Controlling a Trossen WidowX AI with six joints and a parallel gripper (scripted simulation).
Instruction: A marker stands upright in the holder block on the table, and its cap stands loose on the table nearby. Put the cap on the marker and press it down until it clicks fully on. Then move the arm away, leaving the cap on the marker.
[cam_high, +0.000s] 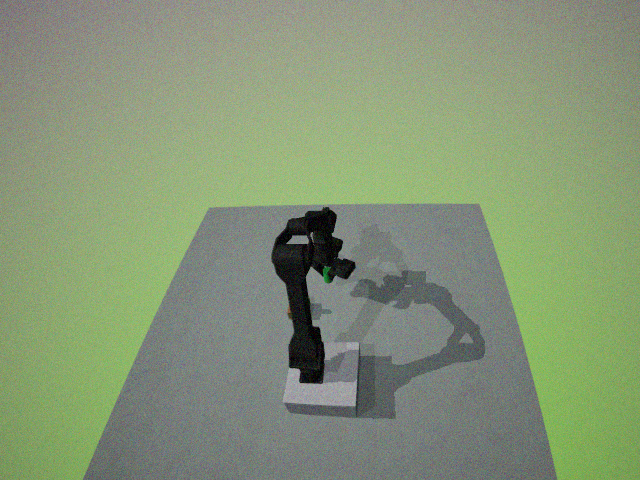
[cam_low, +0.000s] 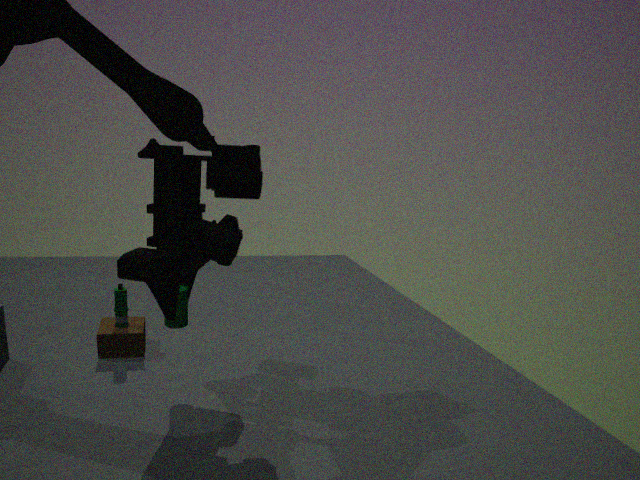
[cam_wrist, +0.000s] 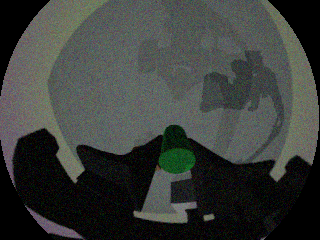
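The brown holder block lies 100 mm to the left of my gripper tip, 80 mm behind it and 70 mm below it. Also, from my gripper tip: green cap: 10 mm above.
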